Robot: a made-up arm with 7 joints.
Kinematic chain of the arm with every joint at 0, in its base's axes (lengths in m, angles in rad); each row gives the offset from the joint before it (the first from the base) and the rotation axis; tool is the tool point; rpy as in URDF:
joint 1: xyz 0 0 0.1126 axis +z
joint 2: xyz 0 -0.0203 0.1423 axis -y
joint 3: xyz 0 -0.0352 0.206 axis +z
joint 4: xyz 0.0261 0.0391 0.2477 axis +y
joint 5: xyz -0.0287 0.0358 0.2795 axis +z
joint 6: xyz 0 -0.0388 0.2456 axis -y
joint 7: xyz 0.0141 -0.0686 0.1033 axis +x
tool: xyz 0 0 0 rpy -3.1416 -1.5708 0
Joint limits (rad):
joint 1: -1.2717..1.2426
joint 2: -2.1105..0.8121
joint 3: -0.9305..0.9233
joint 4: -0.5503..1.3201
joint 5: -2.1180..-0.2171
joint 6: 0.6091..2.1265
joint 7: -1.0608..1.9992
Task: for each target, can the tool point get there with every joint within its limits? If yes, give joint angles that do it. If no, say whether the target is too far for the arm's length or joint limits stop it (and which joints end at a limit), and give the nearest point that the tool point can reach.
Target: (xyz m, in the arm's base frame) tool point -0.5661 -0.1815 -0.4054
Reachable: no: joint limits stop it (at a limit: joint 1, joint 2, joint 3, joint 4, joint 5) | nearest point -0.2873 -0.4226 -0.5265 | short by 0.388 m
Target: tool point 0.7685 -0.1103 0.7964
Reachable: yes | joints -0.3290 -0.6241 0.0366 0.8233 -1.6869 1.9353 0.3441
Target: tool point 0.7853 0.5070 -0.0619
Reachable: yes | joints 0.6265 -1.6912 -0.1770 0.6531 -0.5779 1.8474 -0.5762
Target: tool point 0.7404 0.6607 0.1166
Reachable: yes | joints 0.6556 -1.2533 -0.0652 0.9749 -1.5281 1.1061 0.1071
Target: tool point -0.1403 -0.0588 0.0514
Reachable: no: joint limits stop it (at a limit: joint 1, joint 2, joint 3, joint 4, joint 5, joint 6) | nearest point -0.2032 -0.3947 -0.4649 | short by 0.619 m
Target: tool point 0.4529 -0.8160 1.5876
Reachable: no: too far | nearest point 0.3050 -0.5495 1.1523 | short by 0.531 m
